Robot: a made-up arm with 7 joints. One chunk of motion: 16 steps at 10 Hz.
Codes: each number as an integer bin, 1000 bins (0 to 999) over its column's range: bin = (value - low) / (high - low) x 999, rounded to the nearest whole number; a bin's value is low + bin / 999 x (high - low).
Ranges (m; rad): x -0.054..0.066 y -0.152..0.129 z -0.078..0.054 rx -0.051..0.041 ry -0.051..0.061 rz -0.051..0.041
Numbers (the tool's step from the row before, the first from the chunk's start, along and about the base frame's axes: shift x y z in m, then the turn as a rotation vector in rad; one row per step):
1: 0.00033 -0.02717 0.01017 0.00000 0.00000 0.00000
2: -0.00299 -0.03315 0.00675 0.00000 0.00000 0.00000
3: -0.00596 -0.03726 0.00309 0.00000 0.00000 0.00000
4: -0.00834 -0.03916 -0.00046 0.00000 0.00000 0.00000
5: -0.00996 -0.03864 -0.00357 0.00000 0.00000 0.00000
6: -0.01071 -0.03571 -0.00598 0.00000 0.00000 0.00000
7: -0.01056 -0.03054 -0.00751 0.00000 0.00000 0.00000
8: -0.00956 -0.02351 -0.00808 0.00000 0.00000 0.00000
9: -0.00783 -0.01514 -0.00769 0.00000 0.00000 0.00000
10: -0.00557 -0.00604 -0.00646 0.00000 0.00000 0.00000
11: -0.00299 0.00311 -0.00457 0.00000 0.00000 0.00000
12: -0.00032 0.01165 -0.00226 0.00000 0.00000 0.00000
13: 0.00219 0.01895 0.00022 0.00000 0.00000 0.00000
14: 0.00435 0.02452 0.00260 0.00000 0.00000 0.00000
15: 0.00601 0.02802 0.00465 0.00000 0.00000 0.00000
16: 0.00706 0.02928 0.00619 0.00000 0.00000 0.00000
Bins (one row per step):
1: 452 444 667 554 455 554
2: 425 423 641 554 455 554
3: 400 408 614 554 455 554
4: 380 401 587 554 455 554
5: 367 403 563 554 455 554
6: 360 413 545 554 455 554
7: 362 432 533 554 455 554
8: 370 457 529 554 455 554
9: 384 487 532 554 455 554
10: 403 519 541 554 455 554
11: 425 551 556 554 455 554
12: 447 582 573 554 455 554
13: 468 608 592 554 455 554
14: 486 628 610 554 455 554
15: 500 640 626 554 455 554
16: 508 644 637 554 455 554

